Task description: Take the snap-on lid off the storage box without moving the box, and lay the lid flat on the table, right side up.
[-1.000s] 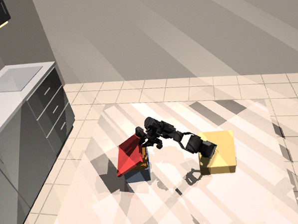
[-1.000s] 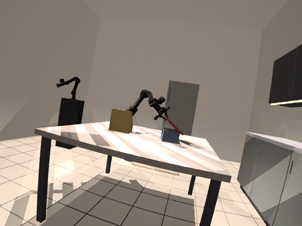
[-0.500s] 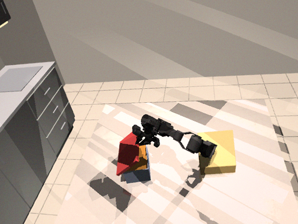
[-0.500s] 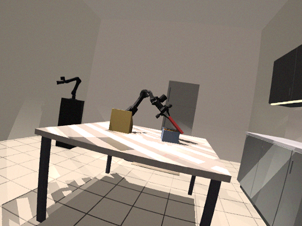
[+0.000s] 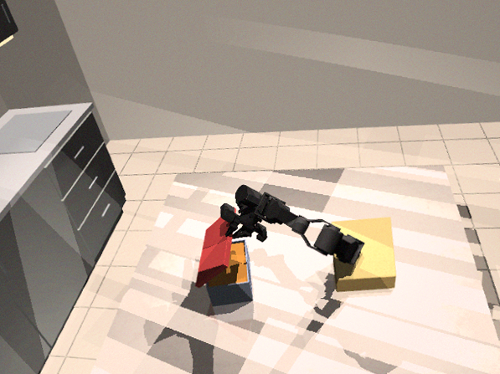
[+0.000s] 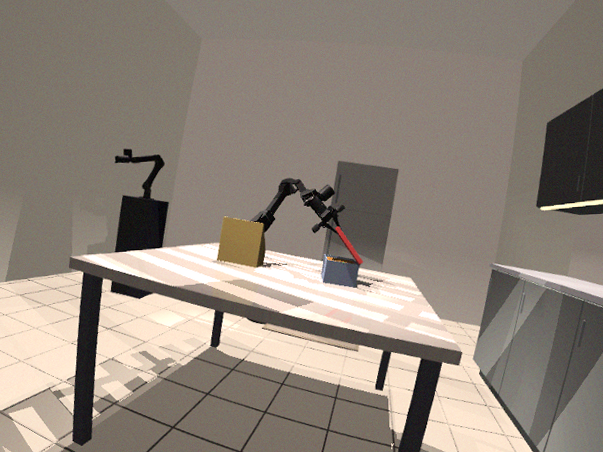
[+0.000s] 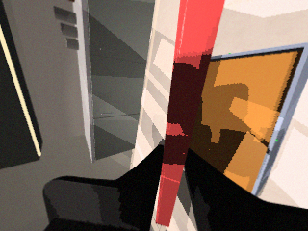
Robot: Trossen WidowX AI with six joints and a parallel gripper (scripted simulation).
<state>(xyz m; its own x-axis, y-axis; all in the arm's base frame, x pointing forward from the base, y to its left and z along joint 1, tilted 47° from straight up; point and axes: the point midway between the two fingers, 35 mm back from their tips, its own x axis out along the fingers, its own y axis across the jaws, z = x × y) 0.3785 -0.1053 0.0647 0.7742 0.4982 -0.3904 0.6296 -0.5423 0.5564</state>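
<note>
Right now my gripper tip is 60 mm short of the red lid, 60 mm above it and 20 mm to the left of it. Also, from my gripper tip: storage box 180 mm below, 30 mm ahead.
</note>
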